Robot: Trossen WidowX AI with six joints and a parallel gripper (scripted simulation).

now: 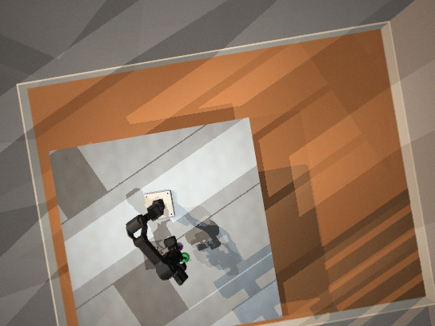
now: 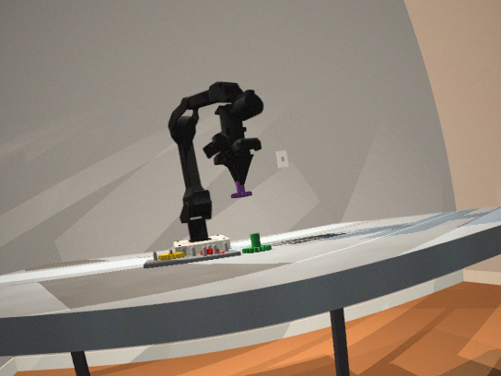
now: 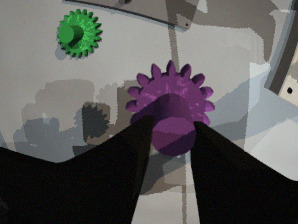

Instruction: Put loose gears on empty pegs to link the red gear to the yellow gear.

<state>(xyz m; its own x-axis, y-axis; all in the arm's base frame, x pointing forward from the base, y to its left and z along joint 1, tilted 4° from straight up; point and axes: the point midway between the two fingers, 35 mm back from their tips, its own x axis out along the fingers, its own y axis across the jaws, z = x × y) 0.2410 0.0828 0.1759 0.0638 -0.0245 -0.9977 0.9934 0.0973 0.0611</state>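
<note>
Right now my gripper tip is 60 mm short of the grey board, 160 mm to the left of it and 160 mm above it. Also, from my gripper tip: green gear 120 mm ahead, 20 mm to the right, 150 mm below; purple gear 10 mm below; red gear 80 mm ahead, 120 mm to the right, 150 mm below.
</note>
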